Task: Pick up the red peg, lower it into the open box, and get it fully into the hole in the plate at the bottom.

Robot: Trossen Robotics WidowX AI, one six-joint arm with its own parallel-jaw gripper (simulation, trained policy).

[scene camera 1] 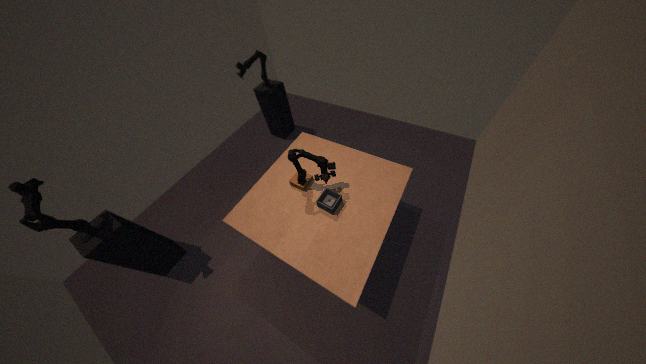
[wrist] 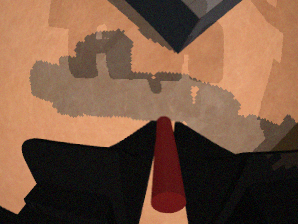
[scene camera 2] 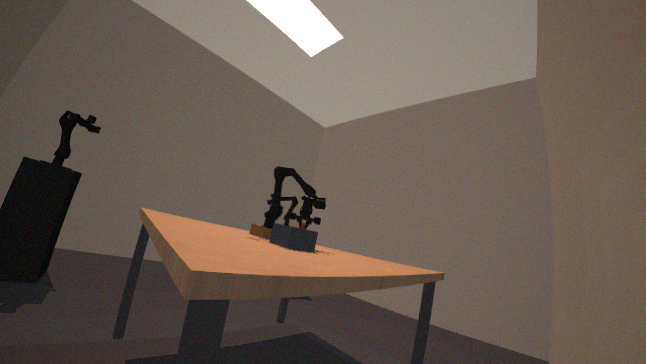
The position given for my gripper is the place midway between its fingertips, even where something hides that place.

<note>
In view: my gripper (wrist: 165,127), a dark box (scene camera 2: 286,236) and a red peg (wrist: 168,192).
</note>
